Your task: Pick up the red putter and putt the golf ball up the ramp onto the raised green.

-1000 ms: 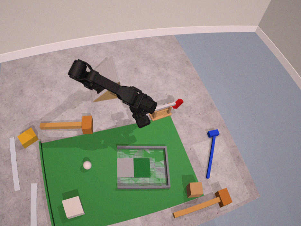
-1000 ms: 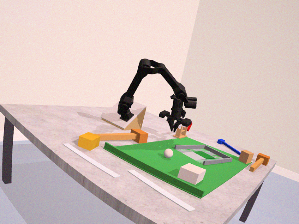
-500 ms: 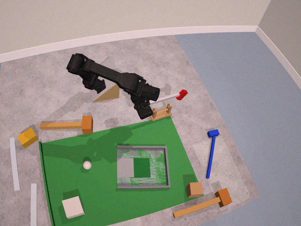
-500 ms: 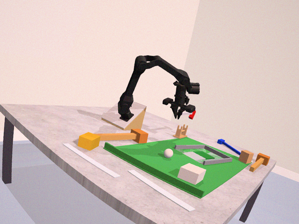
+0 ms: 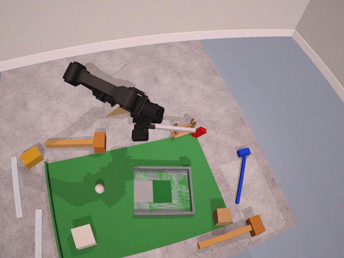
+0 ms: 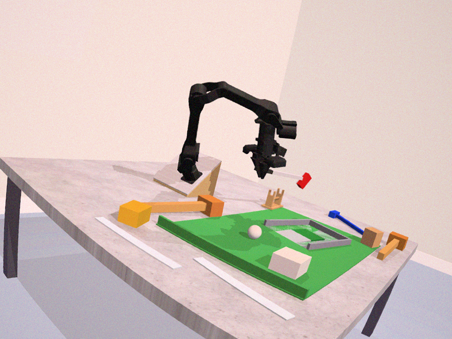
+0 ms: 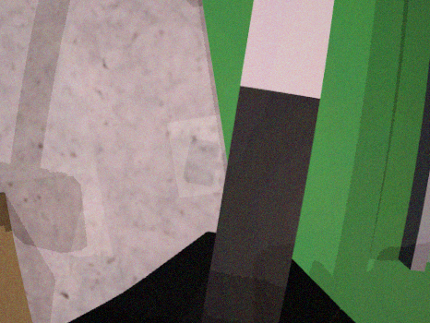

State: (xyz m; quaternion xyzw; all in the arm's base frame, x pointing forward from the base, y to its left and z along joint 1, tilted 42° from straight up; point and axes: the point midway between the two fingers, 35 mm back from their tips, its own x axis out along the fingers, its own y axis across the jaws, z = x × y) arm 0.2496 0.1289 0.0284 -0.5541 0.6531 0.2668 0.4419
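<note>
Right now my gripper tip is 3 cm short of the red putter, 11 cm to the right of it and 2 cm below it. Also, from my gripper tip: wooden stand 4 cm behind, 21 cm to the left, 10 cm below; grey-walled frame 24 cm ahead, 5 cm to the left, 13 cm below; green mat 23 cm ahead, 10 cm to the right, 14 cm below.
</note>
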